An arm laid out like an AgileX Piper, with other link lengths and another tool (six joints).
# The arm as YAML. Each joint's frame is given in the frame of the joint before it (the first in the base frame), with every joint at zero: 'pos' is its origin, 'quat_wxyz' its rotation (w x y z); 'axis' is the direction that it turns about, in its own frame. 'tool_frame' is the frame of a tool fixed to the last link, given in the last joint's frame.
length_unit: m
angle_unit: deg
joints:
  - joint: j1
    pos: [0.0, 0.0, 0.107]
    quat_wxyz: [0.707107, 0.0, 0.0, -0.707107]
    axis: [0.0, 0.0, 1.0]
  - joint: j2
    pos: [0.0, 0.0, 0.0]
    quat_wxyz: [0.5, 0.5, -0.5, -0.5]
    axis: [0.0, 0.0, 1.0]
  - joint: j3
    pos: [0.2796, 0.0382, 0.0]
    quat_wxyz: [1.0, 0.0, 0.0, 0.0]
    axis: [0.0, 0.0, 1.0]
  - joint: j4
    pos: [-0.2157, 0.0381, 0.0]
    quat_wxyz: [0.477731, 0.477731, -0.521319, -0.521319]
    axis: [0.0, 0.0, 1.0]
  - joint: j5
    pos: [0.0, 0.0, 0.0]
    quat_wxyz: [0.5, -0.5, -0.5, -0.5]
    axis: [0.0, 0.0, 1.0]
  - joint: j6
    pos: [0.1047, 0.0, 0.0]
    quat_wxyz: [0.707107, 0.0, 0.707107, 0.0]
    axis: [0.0, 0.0, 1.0]
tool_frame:
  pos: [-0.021, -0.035, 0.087]
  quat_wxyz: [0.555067, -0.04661, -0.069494, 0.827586]
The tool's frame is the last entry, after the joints.
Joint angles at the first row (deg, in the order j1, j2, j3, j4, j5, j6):
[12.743 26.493 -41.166 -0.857 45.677 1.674]
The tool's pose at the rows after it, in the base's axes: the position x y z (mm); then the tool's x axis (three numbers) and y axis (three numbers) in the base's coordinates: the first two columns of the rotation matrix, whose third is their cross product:
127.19 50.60 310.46 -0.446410 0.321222 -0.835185 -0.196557 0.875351 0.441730
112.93 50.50 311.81 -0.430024 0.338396 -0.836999 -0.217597 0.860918 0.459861
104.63 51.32 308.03 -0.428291 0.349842 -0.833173 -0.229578 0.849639 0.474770
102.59 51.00 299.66 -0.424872 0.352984 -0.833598 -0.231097 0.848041 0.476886
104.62 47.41 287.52 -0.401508 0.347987 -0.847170 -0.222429 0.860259 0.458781
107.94 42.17 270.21 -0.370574 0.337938 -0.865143 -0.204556 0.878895 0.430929
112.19 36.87 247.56 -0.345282 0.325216 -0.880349 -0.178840 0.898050 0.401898
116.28 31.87 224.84 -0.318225 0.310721 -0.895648 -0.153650 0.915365 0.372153
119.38 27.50 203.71 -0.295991 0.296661 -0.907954 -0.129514 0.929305 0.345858
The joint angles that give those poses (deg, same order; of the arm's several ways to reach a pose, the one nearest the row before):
[12.740 21.743 -41.148 0.626 47.776 1.596]
[12.744 18.144 -40.895 2.015 49.434 1.545]
[12.740 15.726 -39.919 3.192 50.278 1.513]
[12.648 14.010 -37.723 3.381 49.535 1.474]
[12.175 12.058 -34.037 2.068 46.924 1.437]
[11.204 9.544 -29.018 0.137 43.427 1.398]
[9.824 6.855 -23.020 -1.788 39.564 1.377]
[8.218 4.168 -16.931 -3.634 35.416 1.349]
[6.587 1.642 -11.445 -5.222 31.845 1.349]

